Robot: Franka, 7 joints.
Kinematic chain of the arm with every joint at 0, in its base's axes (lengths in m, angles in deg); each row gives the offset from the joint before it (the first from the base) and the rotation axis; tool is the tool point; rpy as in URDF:
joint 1: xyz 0 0 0.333 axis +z
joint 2: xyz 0 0 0 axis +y
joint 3: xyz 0 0 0.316 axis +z
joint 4: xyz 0.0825 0 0 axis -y
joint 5: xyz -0.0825 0 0.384 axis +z
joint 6: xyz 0 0 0 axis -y
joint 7: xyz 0.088 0 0 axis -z
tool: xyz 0 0 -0.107 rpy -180 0 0
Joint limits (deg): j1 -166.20..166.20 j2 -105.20..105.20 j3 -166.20..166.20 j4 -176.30..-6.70 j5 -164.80..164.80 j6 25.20..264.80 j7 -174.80..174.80
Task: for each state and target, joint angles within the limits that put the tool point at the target. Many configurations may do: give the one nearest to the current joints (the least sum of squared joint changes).
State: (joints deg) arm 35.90 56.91 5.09 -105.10 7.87 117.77 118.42
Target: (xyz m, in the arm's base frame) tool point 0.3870 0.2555 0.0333
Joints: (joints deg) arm 31.77 44.16 0.52 -115.90 7.01 110.34 118.42
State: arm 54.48 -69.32 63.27 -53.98 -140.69 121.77 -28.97
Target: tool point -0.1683 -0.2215 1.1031
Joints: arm 75.98 -52.06 19.57 -60.89 -134.84 111.65 -28.97
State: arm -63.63 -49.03 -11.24 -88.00 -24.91 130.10 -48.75
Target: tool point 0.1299 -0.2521 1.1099
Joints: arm -58.32 -13.99 -3.22 -55.77 -24.49 144.73 -48.75
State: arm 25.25 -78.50 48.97 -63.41 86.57 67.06 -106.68
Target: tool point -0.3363 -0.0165 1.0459
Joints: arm 39.26 -50.99 13.35 -54.82 92.13 90.55 -106.68
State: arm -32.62 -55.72 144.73 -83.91 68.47 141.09 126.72
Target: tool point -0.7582 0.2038 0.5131
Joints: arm -3.11 -38.39 161.29 -63.97 68.65 139.05 126.72
